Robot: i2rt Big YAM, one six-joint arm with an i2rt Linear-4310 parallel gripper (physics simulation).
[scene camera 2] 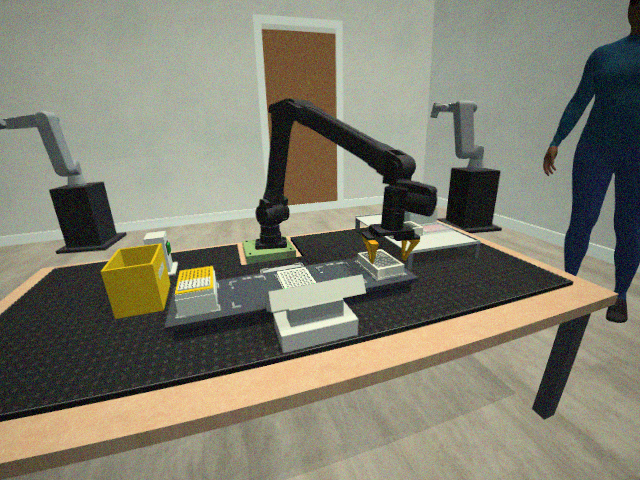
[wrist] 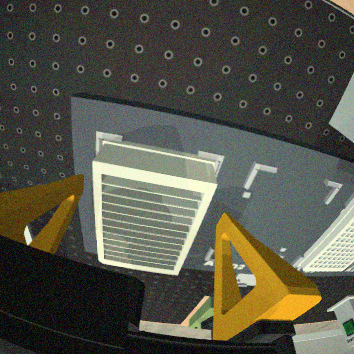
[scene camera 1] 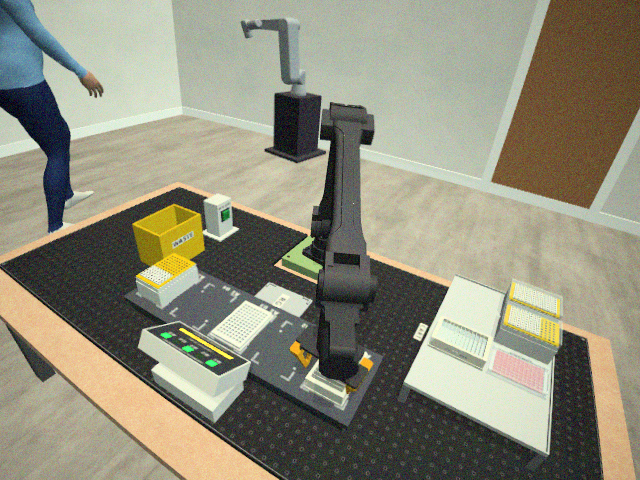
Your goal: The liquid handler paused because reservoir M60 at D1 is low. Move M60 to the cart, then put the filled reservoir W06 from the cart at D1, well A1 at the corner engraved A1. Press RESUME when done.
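Places are measured from the arm's base along level axes (x up, y left, z back), in centimetres.
Pixels of known places: gripper, fingertip midpoint: [scene camera 2: 387, 261] [wrist: 152, 201] [scene camera 1: 327, 378]; arm's base at its link origin: [scene camera 2: 271, 245] [scene camera 1: 323, 256].
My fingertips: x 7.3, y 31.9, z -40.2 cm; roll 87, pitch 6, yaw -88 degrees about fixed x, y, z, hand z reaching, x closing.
Note:
For each thing: its top centre in the pictures, then the offset to it from my fingertips. "spot": a spot on its surface instead. Level surfaces: height alone.
- Reservoir M60 at its top centre: [wrist: 144, 232] [scene camera 1: 338, 365] [scene camera 2: 379, 258] dx -1.0, dy -0.6, dz +4.6 cm
- dark deck at its surface level: dx -4.1 cm
- similar reservoir at its top centre: [scene camera 1: 462, 336] [scene camera 2: 402, 225] dx +0.2, dy +16.9, dz +29.1 cm
- white cart at its top centre: [scene camera 1: 491, 342] [scene camera 2: 410, 226] dx -2.3, dy +23.0, dz +35.3 cm
- white button box at its top centre: [scene camera 1: 217, 199] [scene camera 2: 154, 235] dx +4.1, dy -69.2, dz +27.4 cm
- white plate at its top centre: [scene camera 1: 242, 322] [scene camera 2: 296, 278] dx -2.7, dy -25.0, dz +0.3 cm
- yellow-white tip rack at its top centre: [scene camera 2: 195, 277] [scene camera 1: 166, 268] dx +2.4, dy -49.5, dz -4.0 cm
- console at a spot on its surface: [scene camera 1: 193, 351] spot: dx +3.7, dy -21.1, dz -15.1 cm
- yellow bin at its top centre: [scene camera 2: 134, 255] [scene camera 1: 167, 219] dx +4.6, dy -67.9, dz +7.8 cm
- pink plate at its top centre: [scene camera 1: 519, 368] [scene camera 2: 433, 226] dx -1.5, dy +30.3, dz +30.8 cm
Reservoir M60 [scene camera 1: 323, 388] [scene camera 2: 382, 267] [wrist: 155, 174], a white ribbed trough, sits in the end slot of the dark deck [scene camera 1: 273, 361] [scene camera 2: 248, 299] [wrist: 295, 210]. My gripper [scene camera 1: 329, 378] [scene camera 2: 388, 260] [wrist: 152, 201] is open and empty above it, with one orange finger toward each long side. The arm hides part of M60 in scene camera 1. A similar reservoir [scene camera 1: 461, 341], likely W06, lies on the white cart [scene camera 1: 465, 397] [scene camera 2: 444, 241]; its label is unreadable. The white button box [scene camera 1: 219, 214] [scene camera 2: 156, 240] [wrist: 345, 312] has a green button and stands beside the waste bin.
A white plate [scene camera 1: 241, 324] [scene camera 2: 296, 277] and a yellow-white tip rack [scene camera 1: 166, 279] [scene camera 2: 196, 291] sit on the deck. A console [scene camera 1: 193, 351] stands before it. The yellow bin [scene camera 1: 168, 235] [scene camera 2: 135, 281] is at the left. The cart also holds tip racks [scene camera 1: 532, 322] and a pink plate [scene camera 1: 519, 370].

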